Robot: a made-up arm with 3 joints. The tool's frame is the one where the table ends. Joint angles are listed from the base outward.
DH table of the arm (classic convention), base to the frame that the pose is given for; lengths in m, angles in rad. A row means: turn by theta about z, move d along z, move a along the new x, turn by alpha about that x. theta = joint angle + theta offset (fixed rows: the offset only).
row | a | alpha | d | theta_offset
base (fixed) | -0.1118 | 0 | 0 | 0.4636
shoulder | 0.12 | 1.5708 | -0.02 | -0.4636
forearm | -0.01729 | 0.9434 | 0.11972 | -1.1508
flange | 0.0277 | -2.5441 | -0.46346 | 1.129
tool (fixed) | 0 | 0 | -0.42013 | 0.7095
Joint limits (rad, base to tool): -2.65..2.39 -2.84..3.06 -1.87..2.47
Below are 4 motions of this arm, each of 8 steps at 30 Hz.
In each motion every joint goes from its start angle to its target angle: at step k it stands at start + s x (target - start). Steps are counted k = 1, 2, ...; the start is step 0. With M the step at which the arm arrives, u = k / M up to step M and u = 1 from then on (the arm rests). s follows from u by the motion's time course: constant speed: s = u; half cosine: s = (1 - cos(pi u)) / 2; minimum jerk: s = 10 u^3 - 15 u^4 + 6 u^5.
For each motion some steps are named. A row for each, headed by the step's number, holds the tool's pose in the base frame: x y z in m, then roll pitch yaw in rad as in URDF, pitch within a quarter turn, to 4 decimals.
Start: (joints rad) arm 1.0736 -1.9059 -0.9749
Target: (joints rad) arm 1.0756 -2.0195 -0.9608
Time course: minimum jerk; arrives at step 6
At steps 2, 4, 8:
2: -0.1841 0.0759 0.0175 3.0296 0.1050 -2.6533
4: -0.1835 0.0762 0.0204 3.0634 0.0540 -2.6428
8: -0.1833 0.0764 0.0215 3.0754 0.0355 -2.6394

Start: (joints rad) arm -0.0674 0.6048 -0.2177
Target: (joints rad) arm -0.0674 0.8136 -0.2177
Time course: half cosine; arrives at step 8
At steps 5, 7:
5: 0.2027 -0.0224 -0.0728 -0.2075 -0.0707 -0.0705
7: 0.2054 -0.0225 -0.0625 -0.2074 -0.1272 -0.0705

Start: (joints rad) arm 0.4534 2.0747 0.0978
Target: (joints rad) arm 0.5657 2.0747 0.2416
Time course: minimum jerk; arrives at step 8
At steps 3, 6, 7, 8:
3: 0.0810 0.0276 0.1937 1.4289 -1.3222 -1.3054
6: 0.0773 0.0213 0.2036 1.5475 -1.2516 -1.3932
7: 0.0768 0.0204 0.2048 1.5594 -1.2413 -1.4008
8: 0.0767 0.0202 0.2051 1.5615 -1.2394 -1.4021

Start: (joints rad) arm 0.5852 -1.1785 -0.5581
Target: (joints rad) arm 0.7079 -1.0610 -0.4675
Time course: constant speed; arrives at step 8
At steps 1, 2, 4, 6, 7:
1: -0.1389 0.0396 -0.1112 2.5733 1.0596 -3.0576
2: -0.1389 0.0383 -0.1149 2.5636 1.0815 -3.0446
4: -0.1384 0.0359 -0.1222 2.5430 1.1254 -3.0203
6: -0.1374 0.0337 -0.1295 2.5204 1.1694 -2.9987
7: -0.1367 0.0328 -0.1332 2.5080 1.1915 -2.9891

